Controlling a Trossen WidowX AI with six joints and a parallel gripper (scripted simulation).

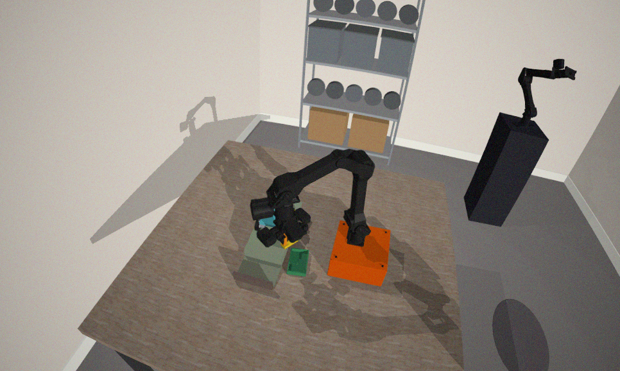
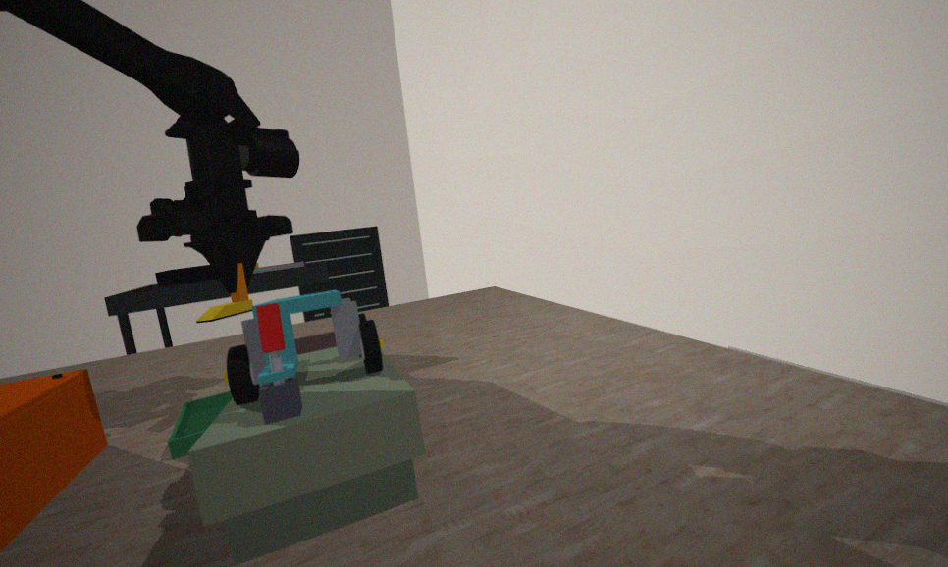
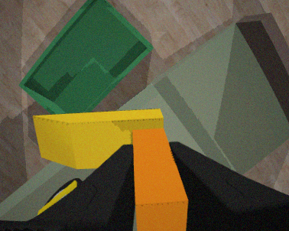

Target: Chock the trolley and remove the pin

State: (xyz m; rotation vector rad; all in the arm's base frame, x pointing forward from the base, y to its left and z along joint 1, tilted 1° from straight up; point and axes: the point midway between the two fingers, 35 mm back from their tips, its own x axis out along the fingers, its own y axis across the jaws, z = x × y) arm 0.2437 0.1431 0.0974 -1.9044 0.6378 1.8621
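My gripper tip is now 2 cm to the left of the yellow chock, 1 cm past it and 1 cm above it. The rest, counted from my gripper tip: red-headed stop pin (26 cm to the right, 7 cm ahead, 3 cm below); then ramp block (15 cm to the right, 11 cm below, 9 cm ahead); then blue trolley (15 cm to the right, 9 cm ahead, 4 cm below).
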